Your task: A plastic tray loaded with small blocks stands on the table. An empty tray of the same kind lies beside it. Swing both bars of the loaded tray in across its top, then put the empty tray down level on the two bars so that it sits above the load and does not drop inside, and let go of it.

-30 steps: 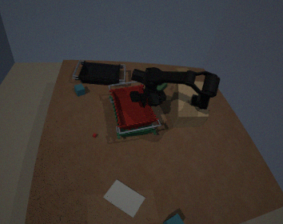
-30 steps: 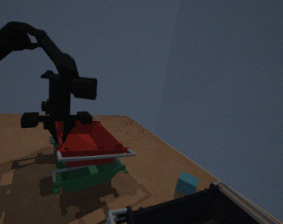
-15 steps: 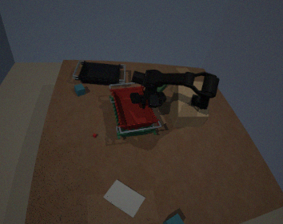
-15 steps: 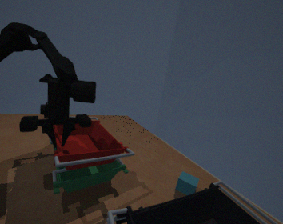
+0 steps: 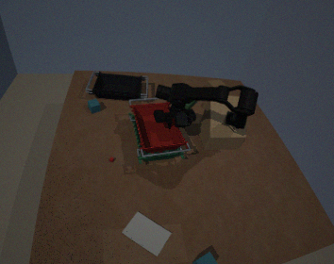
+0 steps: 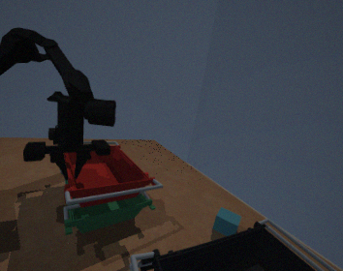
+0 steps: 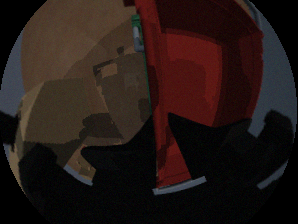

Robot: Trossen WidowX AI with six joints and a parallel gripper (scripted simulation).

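My gripper tip is 70 mm short of the red tray, 20 mm to the right of it and 30 mm below it. From my gripper tip the other things lie so: red block (260 mm ahead, 150 mm to the left, 80 mm below); then white sheet (90 mm ahead, 460 mm to the left, 80 mm below); then green block (120 mm behind, 310 mm to the right, 60 mm below).
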